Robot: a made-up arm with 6 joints.
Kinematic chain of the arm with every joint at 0, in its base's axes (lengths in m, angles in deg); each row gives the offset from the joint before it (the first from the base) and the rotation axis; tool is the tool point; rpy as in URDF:
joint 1: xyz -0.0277 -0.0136 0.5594 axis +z
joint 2: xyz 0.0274 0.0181 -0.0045 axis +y
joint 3: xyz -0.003 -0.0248 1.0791 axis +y
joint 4: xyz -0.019 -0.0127 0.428 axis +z
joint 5: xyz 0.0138 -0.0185 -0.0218 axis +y
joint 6: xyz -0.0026 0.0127 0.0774 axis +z
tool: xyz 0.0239 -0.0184 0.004 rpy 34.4 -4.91 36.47
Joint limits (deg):
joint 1: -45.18..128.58
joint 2: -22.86..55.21
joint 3: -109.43..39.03
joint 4: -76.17..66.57
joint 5: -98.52..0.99
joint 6: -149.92..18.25
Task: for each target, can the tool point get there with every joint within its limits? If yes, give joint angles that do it. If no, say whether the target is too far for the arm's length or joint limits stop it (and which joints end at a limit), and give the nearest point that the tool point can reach.
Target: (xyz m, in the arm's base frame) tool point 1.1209 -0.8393 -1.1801
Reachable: no: too far | nearest point 1.1058 -0.8285 1.1121 | short by 2.292 m
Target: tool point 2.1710 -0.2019 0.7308
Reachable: no: too far | nearest point 1.3633 -0.1327 1.1121 | short by 0.896 m
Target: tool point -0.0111 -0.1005 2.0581
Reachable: yes | joints 38.44 -6.42 21.49 35.18 -87.07 -2.71
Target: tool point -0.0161 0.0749 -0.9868
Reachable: no: joint limits stop it (at a limit: joint 1, joint 2, joint 3) | nearest point -0.5102 0.4486 1.1834 | short by 2.257 m
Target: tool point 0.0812 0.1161 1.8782
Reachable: yes | joints 66.52 26.14 -65.41 -38.84 -12.48 -33.15
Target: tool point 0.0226 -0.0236 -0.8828
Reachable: no: joint limits stop it (at a limit: joint 1, joint 2, joint 3) | nearest point 0.4033 -0.5220 1.1838 | short by 2.160 m
